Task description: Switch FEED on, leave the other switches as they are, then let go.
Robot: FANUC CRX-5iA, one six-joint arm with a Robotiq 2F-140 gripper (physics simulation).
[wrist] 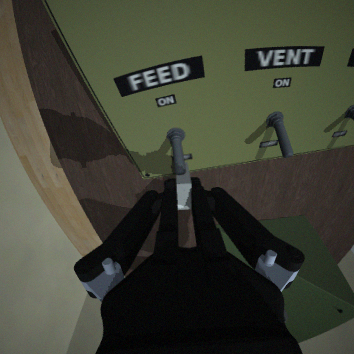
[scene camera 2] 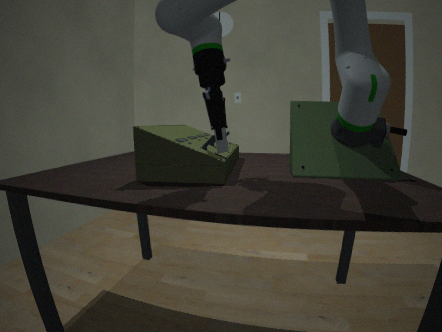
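Pixels of known places: gripper, fingertip midpoint: (wrist: pixel 181 171) (scene camera 2: pixel 223 152); arm's base, link origin: (scene camera 2: pixel 351 131).
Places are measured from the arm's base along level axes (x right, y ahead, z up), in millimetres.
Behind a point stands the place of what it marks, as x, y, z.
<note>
The olive switch box (scene camera 2: pixel 172 160) @[-342, 496, -79] (wrist: pixel 215 30) @[-225, 545, -18] stands on the table with a sloped top. In the wrist view the FEED lever (wrist: pixel 177 152) @[-253, 429, -29] slants down toward the box's lower edge, away from its ON label (wrist: pixel 166 101) @[-266, 481, -37]. The VENT lever (wrist: pixel 283 137) @[-138, 455, -27] also points down, away from ON. A third lever (wrist: pixel 351 111) @[-29, 497, -48] shows in part at the right edge. My gripper (scene camera 2: pixel 222 146) @[-247, 384, -64] (wrist: pixel 181 171) @[-247, 384, -64] is shut with nothing between the fingers. Its fingertips are at the free end of the FEED lever, at the box's lower edge; whether they touch it is hard to tell.
A green panel (scene camera 2: pixel 312 135) @[-39, 137, -19] (wrist: pixel 320 280) @[25, 219, 33] stands on the dark table (scene camera 2: pixel 185 200) @[-465, 384, -141] (wrist: pixel 240 190) @[-120, 299, -141] to the right of the box in the scene view. Another white arm part (scene camera 2: pixel 360 90) @[-194, 7, 114] with a dark base hangs in front of that panel. A door (scene camera 2: pixel 395 70) is behind.
</note>
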